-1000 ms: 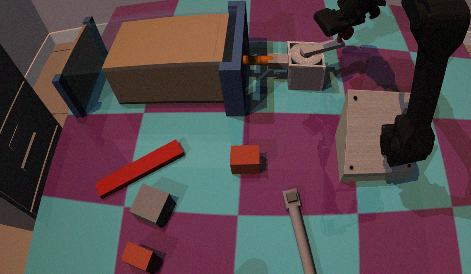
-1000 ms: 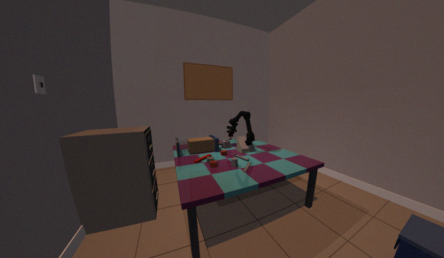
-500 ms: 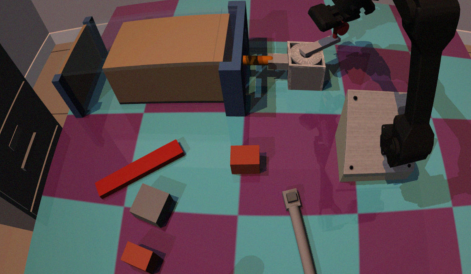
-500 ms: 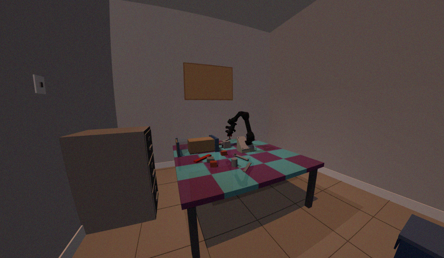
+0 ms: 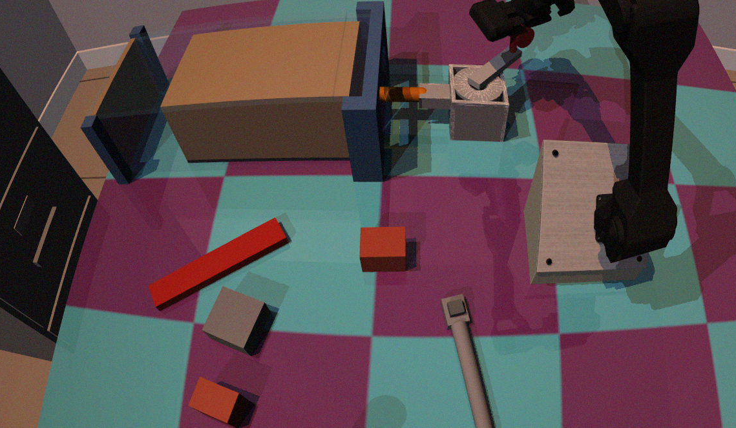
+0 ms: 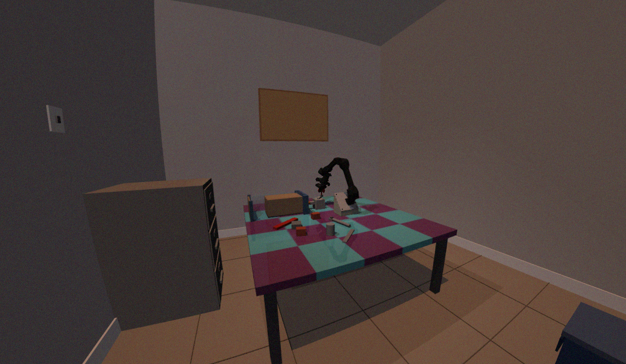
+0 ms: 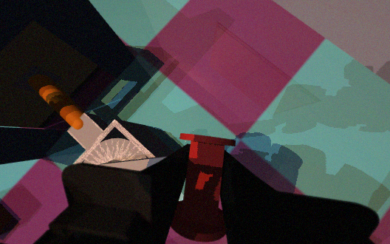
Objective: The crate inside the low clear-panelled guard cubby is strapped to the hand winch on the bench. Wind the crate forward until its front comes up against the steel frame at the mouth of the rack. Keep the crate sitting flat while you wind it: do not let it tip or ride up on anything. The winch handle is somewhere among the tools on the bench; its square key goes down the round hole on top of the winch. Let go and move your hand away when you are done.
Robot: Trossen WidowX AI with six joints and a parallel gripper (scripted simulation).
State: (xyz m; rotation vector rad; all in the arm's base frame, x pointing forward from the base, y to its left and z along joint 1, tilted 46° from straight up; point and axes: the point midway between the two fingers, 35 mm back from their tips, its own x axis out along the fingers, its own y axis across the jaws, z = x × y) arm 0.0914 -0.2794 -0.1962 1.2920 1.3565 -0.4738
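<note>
My gripper tip is 2 cm short of the grey crank handle, 4 cm to the right of it and 3 cm above it. Also, from my gripper tip: blue steel frame 22 cm ahead, 8 cm to the left, 2 cm below; then red knob 1 cm behind, 1 cm to the left; then grey winch 5 cm ahead, 8 cm to the left, 10 cm below.
</note>
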